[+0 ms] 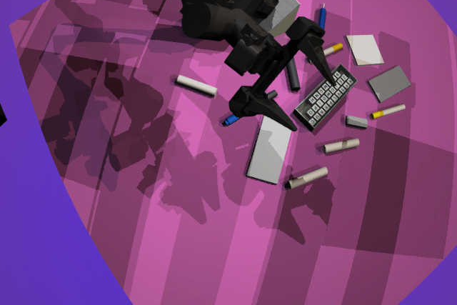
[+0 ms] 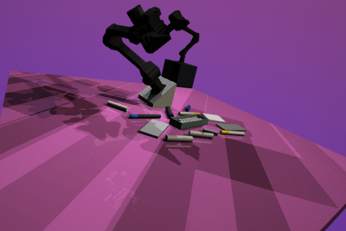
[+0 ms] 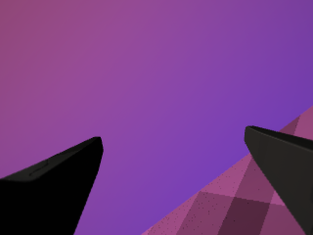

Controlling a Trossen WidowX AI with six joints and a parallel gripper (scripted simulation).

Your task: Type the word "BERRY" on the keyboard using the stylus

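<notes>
The blue stylus is 23 cm behind my gripper tip, 40 cm to the left of it and 35 cm below it. The rest, counted from my gripper tip: white pad (7 cm behind, 43 cm to the left, 35 cm below); small grey block (5 cm ahead, 24 cm to the left, 35 cm below); blue-tipped black marker (14 cm behind, 2 cm to the left, 35 cm below).
</notes>
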